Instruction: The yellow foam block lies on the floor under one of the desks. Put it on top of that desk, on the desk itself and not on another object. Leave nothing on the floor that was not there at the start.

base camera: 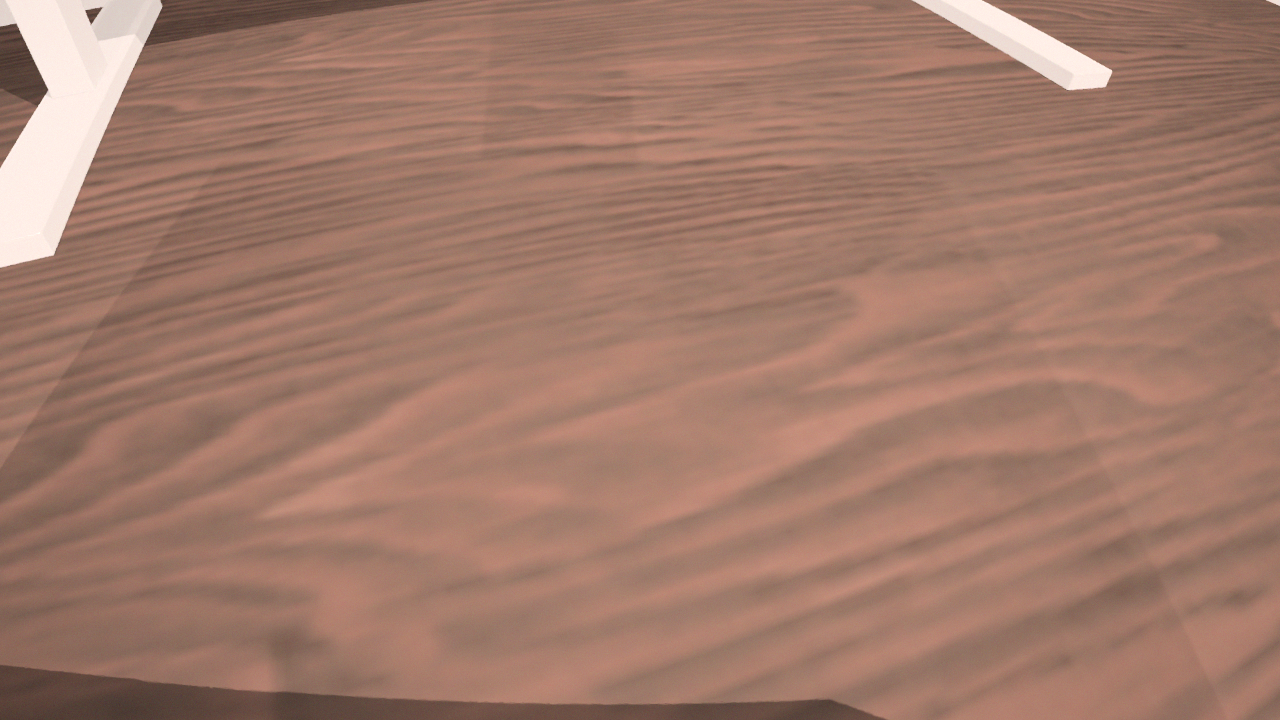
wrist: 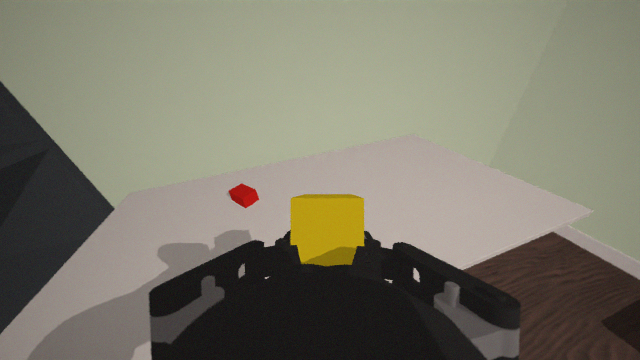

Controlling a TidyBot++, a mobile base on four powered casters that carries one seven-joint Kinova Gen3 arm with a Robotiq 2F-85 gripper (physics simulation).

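Frame: origin at the arm's base, x ahead, y left, z up, level; metres.
Seen in the pictures: gripper, fingertip midpoint: (wrist: 327, 236).
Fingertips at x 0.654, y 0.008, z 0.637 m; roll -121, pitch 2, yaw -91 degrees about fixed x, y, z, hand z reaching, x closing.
Observation:
Offsets run from my fingertips to a thing's middle. Level surfaces: height alone.
The yellow foam block @[dx -0.024, dy +0.000, dz +0.007 m] (wrist: 327, 227) is held between the fingertips of my gripper (wrist: 327, 236) in the wrist view. My gripper is shut on it. The block and gripper are over the white desk top @[dz -0.313 m] (wrist: 420, 190), above its surface; the gripper's shadow falls on the desk at the left. The height of the block above the desk is hard to tell. The block and gripper do not show in the base camera view.
A red block @[dx +0.452, dy +0.337, dz -0.291 m] (wrist: 244, 195) lies on the desk, left of the held block. A dark surface (wrist: 40, 210) rises at the left, and a green wall (wrist: 300, 90) stands behind. White desk feet (base camera: 67, 143) (base camera: 1029, 49) rest on the wooden floor @[dz -1.033 m] (base camera: 626, 402).

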